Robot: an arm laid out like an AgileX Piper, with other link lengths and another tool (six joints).
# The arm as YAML. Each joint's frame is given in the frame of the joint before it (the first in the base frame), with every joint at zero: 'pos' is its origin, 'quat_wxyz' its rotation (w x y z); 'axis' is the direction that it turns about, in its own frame. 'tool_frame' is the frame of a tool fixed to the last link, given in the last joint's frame.
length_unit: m
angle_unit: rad
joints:
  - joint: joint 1
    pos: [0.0, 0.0, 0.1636]
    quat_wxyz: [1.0, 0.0, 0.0, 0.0]
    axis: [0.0, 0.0, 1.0]
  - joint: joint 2
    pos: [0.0, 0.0, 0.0]
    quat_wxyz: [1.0, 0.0, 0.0, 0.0]
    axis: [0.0, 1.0, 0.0]
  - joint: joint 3
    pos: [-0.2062, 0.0, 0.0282]
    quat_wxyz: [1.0, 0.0, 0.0, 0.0]
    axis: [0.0, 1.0, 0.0]
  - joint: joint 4
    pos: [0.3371, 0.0, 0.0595]
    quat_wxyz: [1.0, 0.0, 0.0, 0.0]
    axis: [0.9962, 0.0, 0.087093]
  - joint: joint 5
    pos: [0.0, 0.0, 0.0]
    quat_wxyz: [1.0, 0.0, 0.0, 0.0]
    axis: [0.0, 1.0, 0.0]
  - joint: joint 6
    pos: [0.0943, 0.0, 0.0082]
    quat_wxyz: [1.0, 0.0, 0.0, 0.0]
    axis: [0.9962, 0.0, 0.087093]
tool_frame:
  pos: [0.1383, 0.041, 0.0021]
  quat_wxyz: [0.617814, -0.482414, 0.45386, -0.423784]
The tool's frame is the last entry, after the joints.
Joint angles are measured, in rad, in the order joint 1, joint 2, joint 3, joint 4, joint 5, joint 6. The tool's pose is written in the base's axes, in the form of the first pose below.
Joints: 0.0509, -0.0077, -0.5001, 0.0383, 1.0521, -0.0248
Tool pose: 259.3 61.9 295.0 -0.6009 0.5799 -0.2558 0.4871
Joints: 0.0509, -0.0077, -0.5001, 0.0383, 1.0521, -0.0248
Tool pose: 259.3 61.9 295.0 -0.6009 0.5799 -0.2558 0.4871
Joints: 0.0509, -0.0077, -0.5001, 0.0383, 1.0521, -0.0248
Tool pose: 259.3 61.9 295.0 -0.6009 0.5799 -0.2558 0.4871
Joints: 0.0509, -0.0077, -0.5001, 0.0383, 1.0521, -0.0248
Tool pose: 259.3 61.9 295.0 -0.6009 0.5799 -0.2558 0.4871
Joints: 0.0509, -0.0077, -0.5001, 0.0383, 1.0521, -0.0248
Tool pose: 259.3 61.9 295.0 -0.6009 0.5799 -0.2558 0.4871
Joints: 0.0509, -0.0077, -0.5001, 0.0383, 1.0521, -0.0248
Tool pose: 259.3 61.9 295.0 -0.6009 0.5799 -0.2558 0.4871
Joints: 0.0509, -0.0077, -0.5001, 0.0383, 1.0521, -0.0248
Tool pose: 259.3 61.9 295.0 -0.6009 0.5799 -0.2558 0.4871
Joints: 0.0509, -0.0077, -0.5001, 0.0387, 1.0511, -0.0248
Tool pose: 259.4 62.0 295.2 -0.6008 0.5796 -0.2559 0.4875
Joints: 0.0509, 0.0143, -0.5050, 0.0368, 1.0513, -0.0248
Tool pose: 261.8 61.7 291.6 -0.6032 0.5838 -0.2517 0.4816
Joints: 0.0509, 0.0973, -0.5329, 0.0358, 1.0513, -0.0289
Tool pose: 269.7 61.9 282.3 -0.6120 0.5954 -0.2369 0.4635
